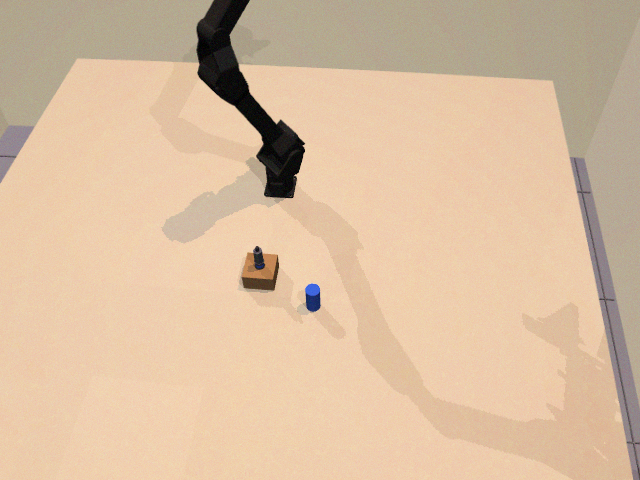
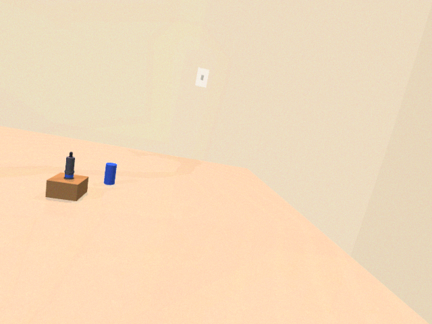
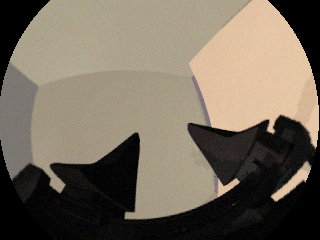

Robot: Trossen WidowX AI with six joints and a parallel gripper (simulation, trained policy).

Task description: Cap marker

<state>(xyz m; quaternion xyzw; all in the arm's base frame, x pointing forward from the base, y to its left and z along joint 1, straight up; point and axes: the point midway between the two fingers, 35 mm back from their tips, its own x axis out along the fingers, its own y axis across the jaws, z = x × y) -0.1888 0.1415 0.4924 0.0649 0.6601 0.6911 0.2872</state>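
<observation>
My gripper tip is now 52 cm short of the blue cap, 5 cm to the left of it and 46 cm above it. Also, from my gripper tip: brown holder block (46 cm ahead, 16 cm to the right, 46 cm below).
</observation>
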